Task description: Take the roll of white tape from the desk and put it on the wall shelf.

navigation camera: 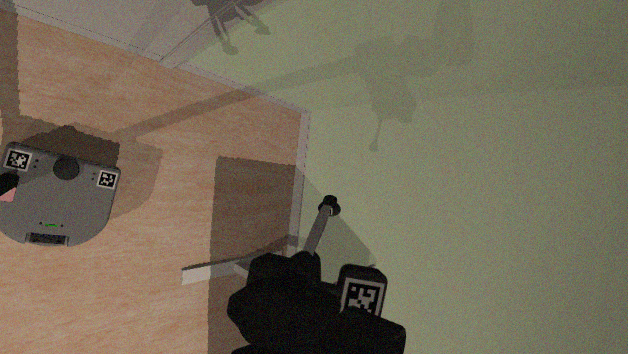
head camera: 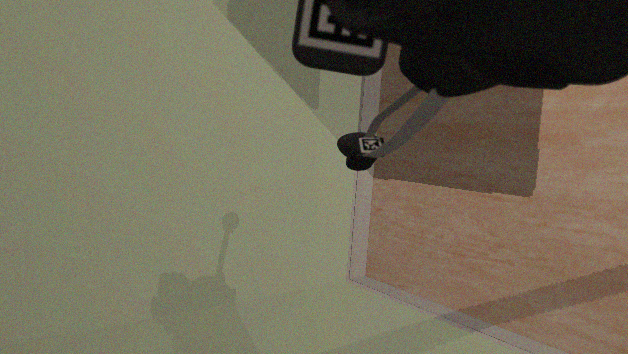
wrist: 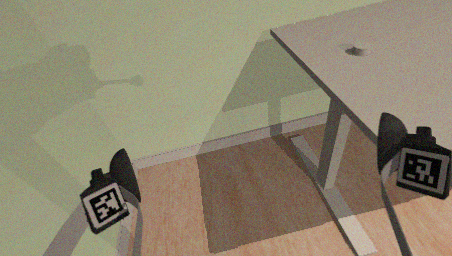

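The roll of white tape [wrist: 354, 50] is small and pale with a dark middle. It lies on the grey-white desk [wrist: 310, 37] near its corner, at the upper right of the wrist view. My gripper [wrist: 249, 152] is open, its two fingers wide apart with no object between them. The tape is beyond the fingers, towards the right one. One fingertip [head camera: 356, 150] [navigation camera: 329, 205] shows in the head and navigation views; the other is hidden there. The tape does not show in the head or navigation view, and the wall shelf shows in none.
The green wall [head camera: 150, 150] [navigation camera: 500, 200] [wrist: 175, 40] meets the wooden floor [head camera: 475, 240] [navigation camera: 150, 210] [wrist: 170, 210] at a pale baseboard [head camera: 361, 225] [navigation camera: 300, 150] [wrist: 170, 156]. A desk leg [wrist: 330, 145] stands under the desk, with its foot [navigation camera: 196, 275] [wrist: 357, 235] along the floor. My base [navigation camera: 65, 205] is at the left.
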